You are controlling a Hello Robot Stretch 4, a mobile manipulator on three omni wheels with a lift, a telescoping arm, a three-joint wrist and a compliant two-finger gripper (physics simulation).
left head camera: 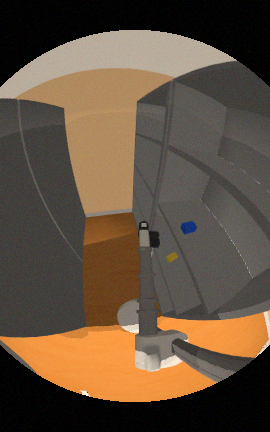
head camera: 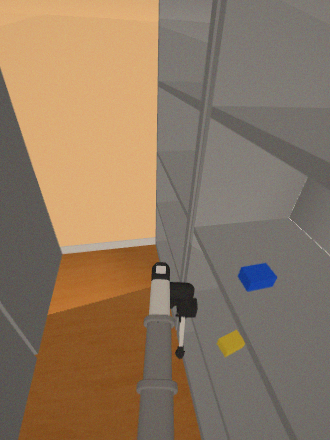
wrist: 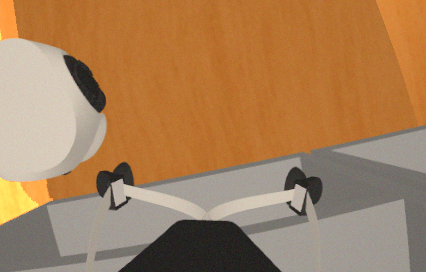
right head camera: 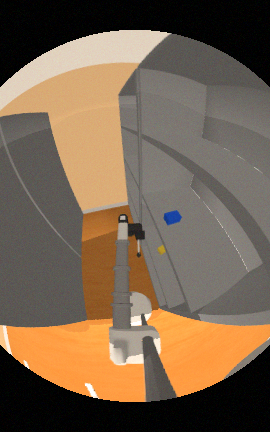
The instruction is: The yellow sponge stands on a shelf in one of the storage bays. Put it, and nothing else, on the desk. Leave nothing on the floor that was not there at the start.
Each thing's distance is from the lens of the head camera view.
blue block [head camera: 259, 276]: 74 cm
